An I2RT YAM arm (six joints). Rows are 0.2 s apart.
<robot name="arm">
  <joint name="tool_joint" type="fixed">
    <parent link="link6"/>
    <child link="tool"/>
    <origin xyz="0 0 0" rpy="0 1.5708 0"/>
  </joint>
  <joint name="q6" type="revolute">
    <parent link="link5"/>
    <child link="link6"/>
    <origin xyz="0.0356 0 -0.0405" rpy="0 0 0"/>
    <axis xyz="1 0 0"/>
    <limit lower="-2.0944" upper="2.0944"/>
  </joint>
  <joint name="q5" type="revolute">
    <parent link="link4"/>
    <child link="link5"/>
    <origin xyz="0.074 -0.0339 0.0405" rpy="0 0 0"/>
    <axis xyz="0 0 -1"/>
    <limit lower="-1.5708" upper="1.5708"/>
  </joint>
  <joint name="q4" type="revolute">
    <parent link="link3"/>
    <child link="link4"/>
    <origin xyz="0.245 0.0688 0.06" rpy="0 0 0"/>
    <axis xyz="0 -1 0"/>
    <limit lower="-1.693" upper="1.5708"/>
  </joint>
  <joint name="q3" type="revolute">
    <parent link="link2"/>
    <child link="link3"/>
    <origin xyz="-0.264 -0.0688 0" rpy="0 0 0"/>
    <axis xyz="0 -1 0"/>
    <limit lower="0" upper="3.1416"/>
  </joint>
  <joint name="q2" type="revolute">
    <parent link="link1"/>
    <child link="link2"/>
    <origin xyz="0.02 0.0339 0.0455" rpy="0 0 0"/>
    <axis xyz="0 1 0"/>
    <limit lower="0" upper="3.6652"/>
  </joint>
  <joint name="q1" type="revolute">
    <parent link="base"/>
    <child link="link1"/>
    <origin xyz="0 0 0.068" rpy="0 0 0"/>
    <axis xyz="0 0 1"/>
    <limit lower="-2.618" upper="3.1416"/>
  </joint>
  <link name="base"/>
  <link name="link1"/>
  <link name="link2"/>
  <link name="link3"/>
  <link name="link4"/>
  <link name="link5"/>
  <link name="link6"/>
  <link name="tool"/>
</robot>
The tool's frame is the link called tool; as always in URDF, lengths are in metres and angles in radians.
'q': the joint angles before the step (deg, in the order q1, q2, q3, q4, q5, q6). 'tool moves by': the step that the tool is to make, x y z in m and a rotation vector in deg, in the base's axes. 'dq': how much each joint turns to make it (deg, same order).
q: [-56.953 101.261 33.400 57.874 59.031 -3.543]
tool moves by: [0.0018 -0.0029 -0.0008 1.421 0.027 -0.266]
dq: [-0.007 -0.004 1.206 -3.733 0.107 1.534]
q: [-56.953 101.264 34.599 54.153 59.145 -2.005]
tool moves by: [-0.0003 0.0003 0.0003 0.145 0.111 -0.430]
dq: [0.009 -0.189 0.031 -0.542 0.431 0.162]
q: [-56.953 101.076 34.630 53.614 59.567 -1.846]
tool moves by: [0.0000 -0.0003 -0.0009 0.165 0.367 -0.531]
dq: [0.003 0.267 0.097 -0.010 0.569 -0.185]
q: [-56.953 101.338 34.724 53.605 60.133 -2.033]
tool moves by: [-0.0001 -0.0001 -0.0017 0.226 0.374 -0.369]
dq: [-0.003 0.384 -0.018 0.188 0.400 -0.206]
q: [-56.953 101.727 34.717 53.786 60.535 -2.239]
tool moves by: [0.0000 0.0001 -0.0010 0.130 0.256 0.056]
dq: [0.009 0.221 -0.090 0.329 -0.013 -0.306]
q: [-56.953 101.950 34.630 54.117 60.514 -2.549]
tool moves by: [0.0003 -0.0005 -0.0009 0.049 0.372 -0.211]
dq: [0.012 0.391 0.083 0.468 0.282 -0.463]
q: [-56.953 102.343 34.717 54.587 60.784 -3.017]
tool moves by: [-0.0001 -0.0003 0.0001 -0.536 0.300 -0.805]
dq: [0.004 0.402 -0.006 1.339 0.908 -0.737]
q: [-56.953 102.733 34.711 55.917 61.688 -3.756]
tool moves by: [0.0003 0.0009 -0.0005 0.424 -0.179 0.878]
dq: [0.089 -0.284 -0.172 -0.740 -0.853 0.422]
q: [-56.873 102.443 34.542 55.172 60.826 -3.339]
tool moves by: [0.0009 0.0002 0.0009 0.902 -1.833 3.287]
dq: [-0.061 -1.110 0.043 -2.877 -3.731 2.297]
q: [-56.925 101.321 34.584 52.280 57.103 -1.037]
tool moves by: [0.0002 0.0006 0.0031 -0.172 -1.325 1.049]
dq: [0.011 -0.999 0.027 -1.250 -1.260 1.308]
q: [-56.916 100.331 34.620 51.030 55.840 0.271]
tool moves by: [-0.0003 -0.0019 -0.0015 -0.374 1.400 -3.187]
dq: [-0.028 1.122 0.527 1.000 3.403 -1.013]
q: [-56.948 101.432 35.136 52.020 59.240 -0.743]
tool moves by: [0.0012 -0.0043 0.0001 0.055 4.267 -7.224]
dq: [0.162 1.949 1.765 1.139 8.021 -3.729]
